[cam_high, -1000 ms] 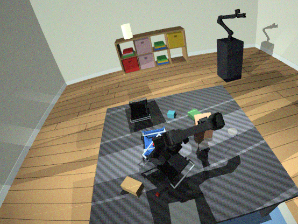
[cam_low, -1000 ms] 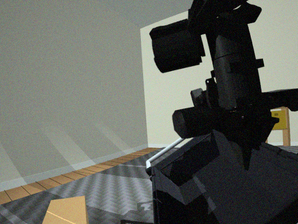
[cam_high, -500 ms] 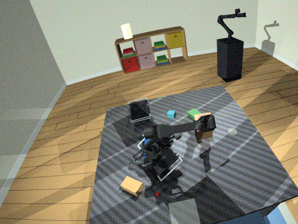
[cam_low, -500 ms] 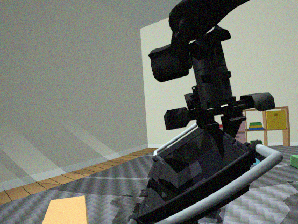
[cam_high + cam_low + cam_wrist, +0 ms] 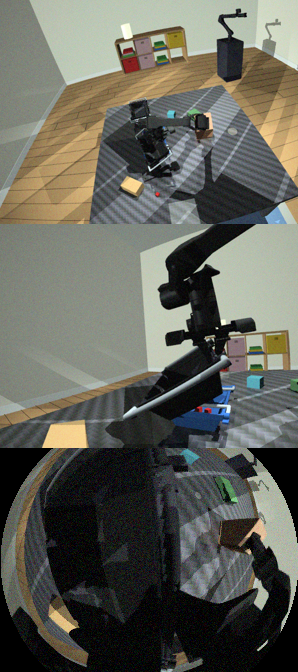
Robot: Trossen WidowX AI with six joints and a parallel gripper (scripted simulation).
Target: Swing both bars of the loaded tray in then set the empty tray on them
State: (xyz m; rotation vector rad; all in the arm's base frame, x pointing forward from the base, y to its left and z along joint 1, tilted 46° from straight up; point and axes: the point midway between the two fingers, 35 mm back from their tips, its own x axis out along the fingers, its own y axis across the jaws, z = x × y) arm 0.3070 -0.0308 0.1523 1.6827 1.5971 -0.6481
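Now: gripper tip 70 mm short of the dark tray and 10 mm to the right of it. From my gripper tip the other things lie so: cyan cube 410 mm to the right, 160 mm behind, 140 mm below; then flat tan block 270 mm ahead, 190 mm to the left, 130 mm below; then small red cube 280 mm to the left, 160 mm below, 120 mm ahead.
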